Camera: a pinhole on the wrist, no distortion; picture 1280 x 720 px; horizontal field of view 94.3 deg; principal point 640.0 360.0 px. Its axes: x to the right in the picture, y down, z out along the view. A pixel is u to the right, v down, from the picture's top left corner.
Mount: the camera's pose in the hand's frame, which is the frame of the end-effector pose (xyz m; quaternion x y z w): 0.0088 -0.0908 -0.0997 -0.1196 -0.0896 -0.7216 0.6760
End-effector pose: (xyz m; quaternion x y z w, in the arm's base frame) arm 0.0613 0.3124 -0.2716 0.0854 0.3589 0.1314 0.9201
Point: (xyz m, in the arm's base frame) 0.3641 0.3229 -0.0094
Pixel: 682.6 380.2
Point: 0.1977 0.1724 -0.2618
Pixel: 1031.9 479.2
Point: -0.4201 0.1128 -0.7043
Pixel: behind the camera
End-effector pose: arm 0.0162 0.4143 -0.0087 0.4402 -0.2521 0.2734 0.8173
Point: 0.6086 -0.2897 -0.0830
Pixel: outside the picture
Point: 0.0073 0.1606 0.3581
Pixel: 587.7 510.9
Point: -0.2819 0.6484 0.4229
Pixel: outside the picture
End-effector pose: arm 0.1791 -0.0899 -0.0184 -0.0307 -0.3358 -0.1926 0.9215
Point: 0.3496 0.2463 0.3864
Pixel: 202.0 599.0
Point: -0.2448 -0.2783 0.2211
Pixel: 1168.8 228.1
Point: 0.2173 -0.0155 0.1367
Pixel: 364.9 522.2
